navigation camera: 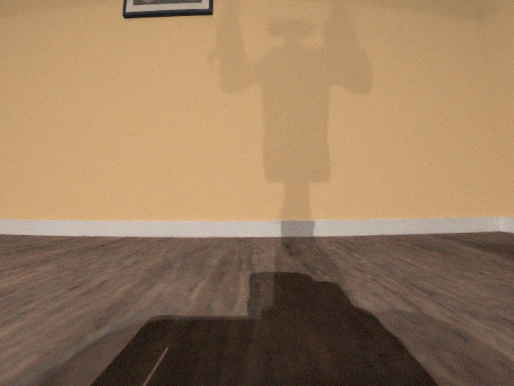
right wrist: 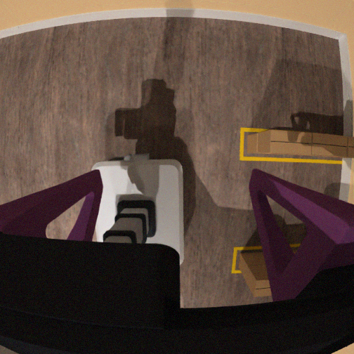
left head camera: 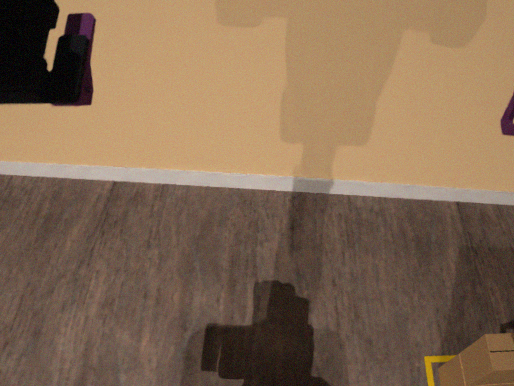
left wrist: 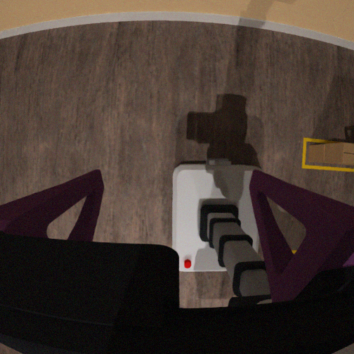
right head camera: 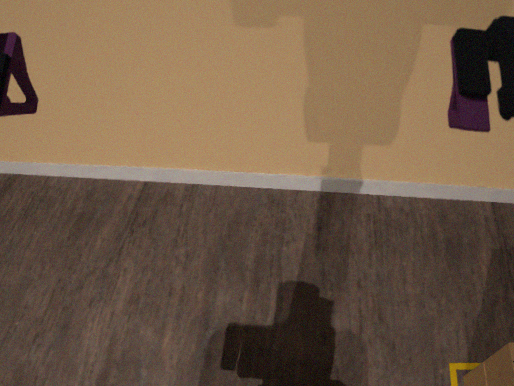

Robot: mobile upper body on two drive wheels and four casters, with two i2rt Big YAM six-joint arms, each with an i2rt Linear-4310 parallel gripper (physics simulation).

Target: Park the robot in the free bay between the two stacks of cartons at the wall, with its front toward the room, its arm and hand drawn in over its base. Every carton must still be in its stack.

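Places are measured from the left arm's base along level axes (x ahead, y left, z up), in centimetres.
Where they show: left gripper, fingertip midpoint: [left head camera: 38, 98]; right gripper, fingertip midpoint: [right head camera: 503, 124].
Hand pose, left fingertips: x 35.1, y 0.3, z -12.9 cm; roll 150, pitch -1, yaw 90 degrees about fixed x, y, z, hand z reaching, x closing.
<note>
After its pixels a point has its place.
The robot's white base [left wrist: 187, 215] [right wrist: 170, 215] stands outside the bay, its front toward a bare tan wall. One carton stack [left head camera: 480, 362] @[x 40.5, y -93.8, z -111.1 cm] [right head camera: 500, 370] @[x 41.6, y -93.8, z -112.8 cm] [left wrist: 330, 152] [right wrist: 287, 142] runs out from the wall at the right of the right wrist view. The other stack [right wrist: 253, 267] shows lower there, partly hidden by a finger. The bay opens between them, to the right of the base. The visible cartons look in line; their far ends are out of view. My left gripper [left wrist: 176, 177] and right gripper [right wrist: 176, 172] are open and empty, held high and apart.
Yellow floor outlines [left head camera: 428, 371] @[x 46.8, y -89.5, z -140.9 cm] [right head camera: 453, 376] @[x 47.7, y -89.8, z -140.9 cm] [left wrist: 304, 155] [right wrist: 242, 145] surround the stacks. A white skirting board [left head camera: 200, 178] @[x 134.8, y 2.2, z -135.7 cm] [navigation camera: 150, 228] @[x 135.8, y 32.2, z -136.3 cm] runs along the wall ahead. A framed picture [navigation camera: 167, 14] @[x 135.7, y 26.0, z -9.0 cm] hangs above it. The robot's shadow falls on floor and wall.
</note>
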